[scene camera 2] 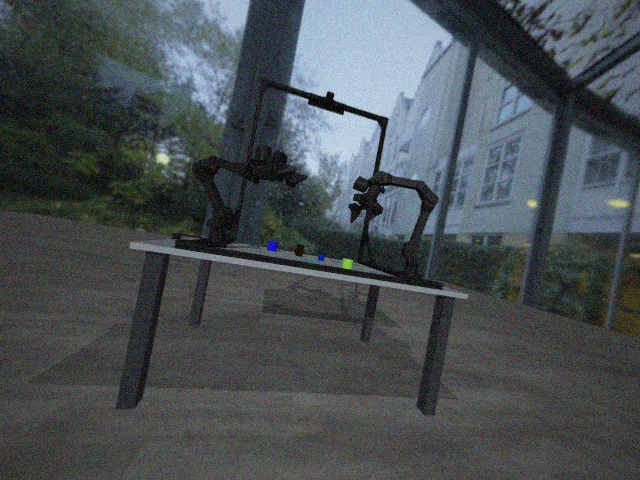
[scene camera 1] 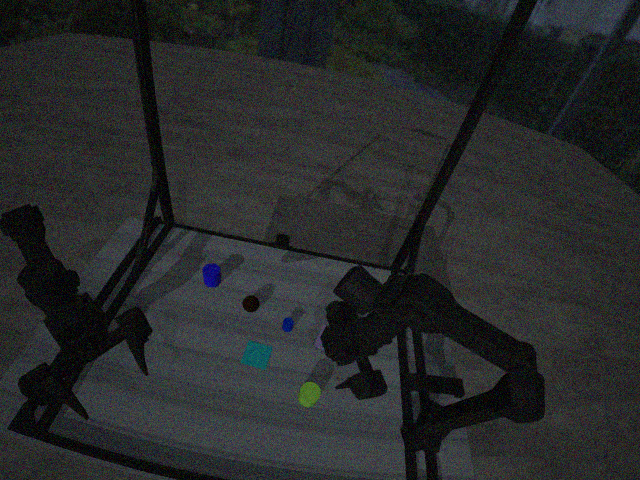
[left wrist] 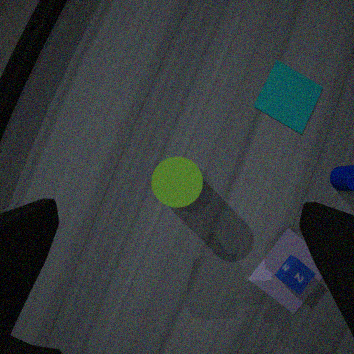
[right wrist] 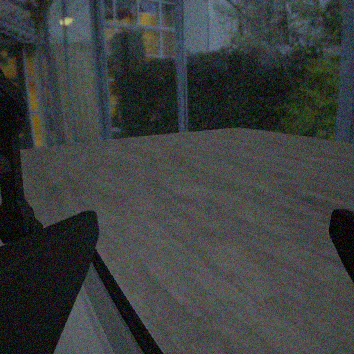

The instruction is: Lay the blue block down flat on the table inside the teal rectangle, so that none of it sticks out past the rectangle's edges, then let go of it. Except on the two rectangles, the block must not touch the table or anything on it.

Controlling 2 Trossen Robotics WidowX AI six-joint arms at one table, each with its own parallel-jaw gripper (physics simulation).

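Places are measured from the left arm's base along level axes (x ahead, y left, z up), in metres.
Pixels of known places: left gripper, fingertip midpoint: (scene camera 2: 357, 222) (scene camera 1: 330, 366) (left wrist: 181, 212); right gripper, fingertip midpoint: (scene camera 2: 302, 173) (scene camera 1: 117, 395) (right wrist: 214, 222); left arm's base, origin of the base link: (scene camera 2: 409, 276) (scene camera 1: 417, 436); right arm's base, origin of the base link: (scene camera 2: 216, 241).
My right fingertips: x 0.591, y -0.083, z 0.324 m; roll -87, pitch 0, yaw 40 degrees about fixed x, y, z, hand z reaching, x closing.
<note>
Ahead of a thing's pixels: the offset from my right fingertips to its top centre. "spot": to the spot under its first point.
The blue block {0.433 m back, 0.225 m right, 0.324 m down} (left wrist: 295, 275), with pale marks on its top, sits on the lilac rectangle {spot: 0.394 m back, 0.215 m right, 0.342 m down} (left wrist: 287, 240) at the lower right of the left wrist view. In scene camera 1 my left arm hides the block, and a sliver of the lilac rectangle (scene camera 1: 318, 341) shows. The teal rectangle {spot: 0.214 m back, 0.202 m right, 0.342 m down} (scene camera 1: 256, 354) (left wrist: 289, 97) lies bare on the table. My left gripper (left wrist: 181, 212) is open and empty, high above the table; the block lies toward its right finger in the wrist view. My right gripper (scene camera 1: 117, 395) (right wrist: 214, 222) is open and empty, raised at the left in scene camera 1, away from the block.
A lime cylinder {0.335 m back, 0.071 m right, 0.299 m down} (scene camera 1: 309, 394) (scene camera 2: 347, 263) (left wrist: 177, 182) stands below my left gripper. A small blue cylinder {0.310 m back, 0.280 m right, 0.312 m down} (scene camera 1: 287, 324) (scene camera 2: 321, 257) (left wrist: 343, 178) stands near the teal rectangle. A dark brown object {0.207 m back, 0.353 m right, 0.293 m down} (scene camera 1: 250, 303) (scene camera 2: 299, 250) and a larger blue cylinder {0.088 m back, 0.463 m right, 0.289 m down} (scene camera 1: 211, 275) (scene camera 2: 272, 245) stand farther back left. Dark frame posts rise around the table.
</note>
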